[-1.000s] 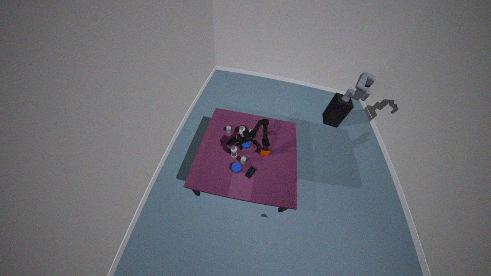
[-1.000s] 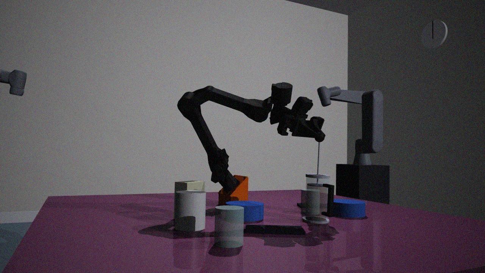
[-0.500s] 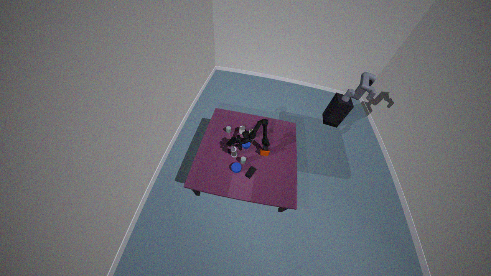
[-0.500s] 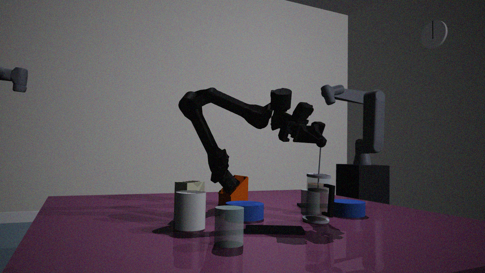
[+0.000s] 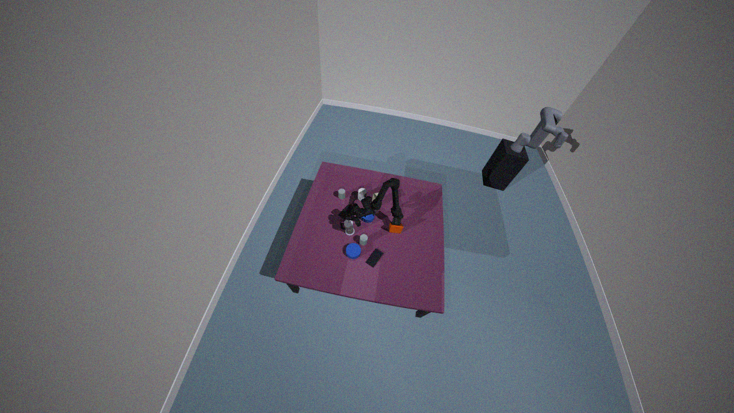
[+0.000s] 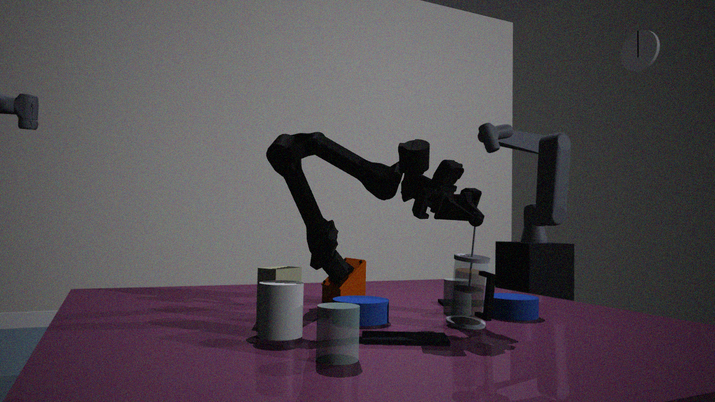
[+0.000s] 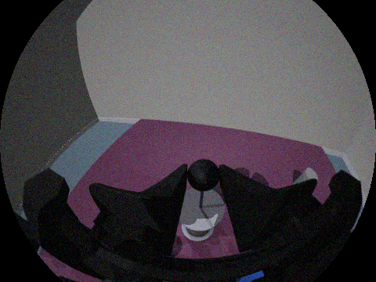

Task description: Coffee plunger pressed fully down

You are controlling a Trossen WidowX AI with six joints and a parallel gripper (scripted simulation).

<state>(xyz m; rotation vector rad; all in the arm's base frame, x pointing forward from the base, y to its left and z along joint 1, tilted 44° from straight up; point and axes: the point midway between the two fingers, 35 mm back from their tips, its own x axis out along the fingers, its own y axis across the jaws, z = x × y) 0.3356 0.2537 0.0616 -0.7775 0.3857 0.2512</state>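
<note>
Now: gripper tip 110 mm above the glass coffee press. The rest, counted from my gripper tip: white cylinder 30 mm behind, 390 mm to the right, 170 mm below; cream box 170 mm behind, 370 mm to the right, 170 mm below.
</note>
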